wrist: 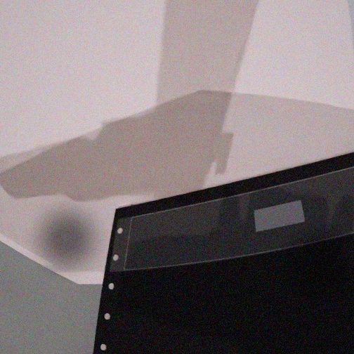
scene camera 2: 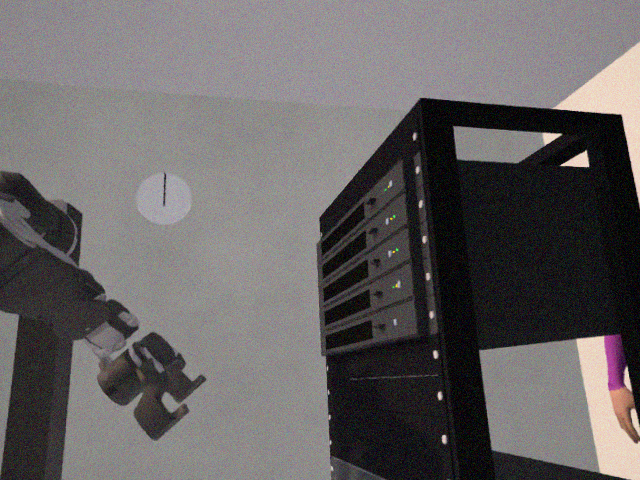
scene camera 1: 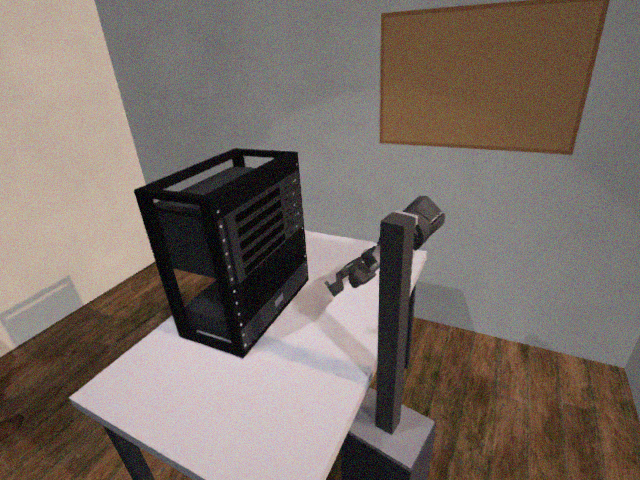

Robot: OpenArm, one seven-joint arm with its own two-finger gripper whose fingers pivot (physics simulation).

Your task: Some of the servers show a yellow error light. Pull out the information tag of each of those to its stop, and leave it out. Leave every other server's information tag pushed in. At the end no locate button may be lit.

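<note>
The black rack (scene camera 1: 230, 289) (scene camera 2: 454, 289) (wrist: 225, 186) stands on the table, with several grey servers (scene camera 1: 235, 240) (scene camera 2: 400, 206) stacked in its upper part. In scene camera 2, tiny green, yellowish and white lights show on the upper four fronts. The bottom server (scene camera 2: 405, 322) shows a whitish light. The lights are too small to tell apart surely as error lights or locate buttons. A small dark knob (scene camera 2: 377, 294) sits beside the lights on each front; I cannot tell which information tags are out. My gripper (scene camera 1: 332, 288) (scene camera 2: 192, 394) is open and empty, in front of the rack, below the servers, touching nothing.
A grey lower panel (scene camera 1: 258, 324) (wrist: 190, 245) with a pale label (scene camera 1: 279, 300) (wrist: 279, 216) is at the rack's foot. The white table (scene camera 1: 222, 403) (wrist: 75, 60) carries arm shadows. The arm's dark post (scene camera 1: 395, 320) (scene camera 2: 36, 403) stands at the table's edge. A person's arm (scene camera 2: 615, 361) shows behind the rack.
</note>
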